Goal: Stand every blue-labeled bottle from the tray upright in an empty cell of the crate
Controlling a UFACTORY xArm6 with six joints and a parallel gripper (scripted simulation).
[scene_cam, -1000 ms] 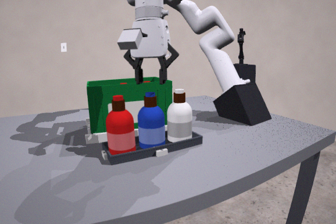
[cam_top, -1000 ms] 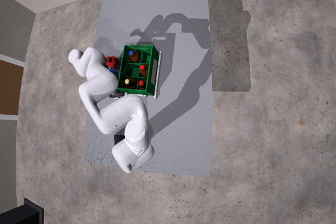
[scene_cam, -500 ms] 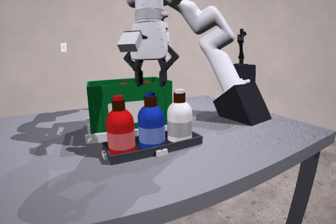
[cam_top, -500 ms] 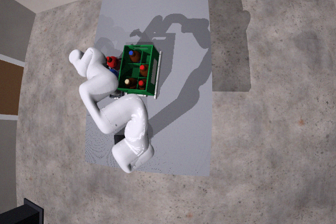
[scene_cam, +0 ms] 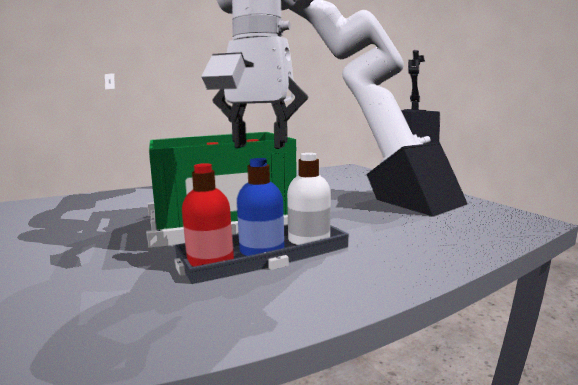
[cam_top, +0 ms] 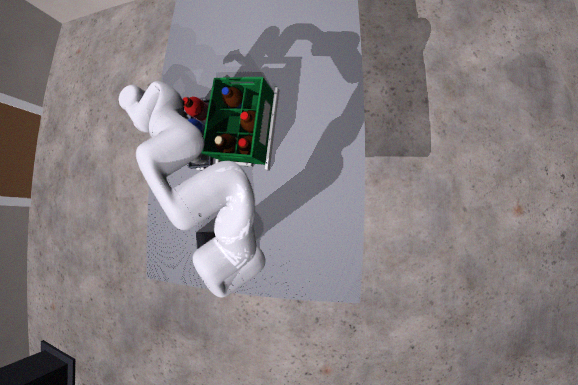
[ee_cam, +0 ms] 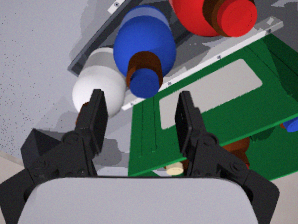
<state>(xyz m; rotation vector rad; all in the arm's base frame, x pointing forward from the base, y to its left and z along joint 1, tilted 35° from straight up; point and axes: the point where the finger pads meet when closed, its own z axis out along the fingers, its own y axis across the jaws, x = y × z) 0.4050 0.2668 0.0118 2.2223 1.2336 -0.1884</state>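
Right now my hand is 11 cm above the blue-labeled bottle. The rest, counted from my hand: red bottle: 11 cm below, 9 cm ahead, 2 cm to the left; then white bottle: 11 cm below, 9 cm behind, 2 cm to the right; then dark tray: 18 cm below.
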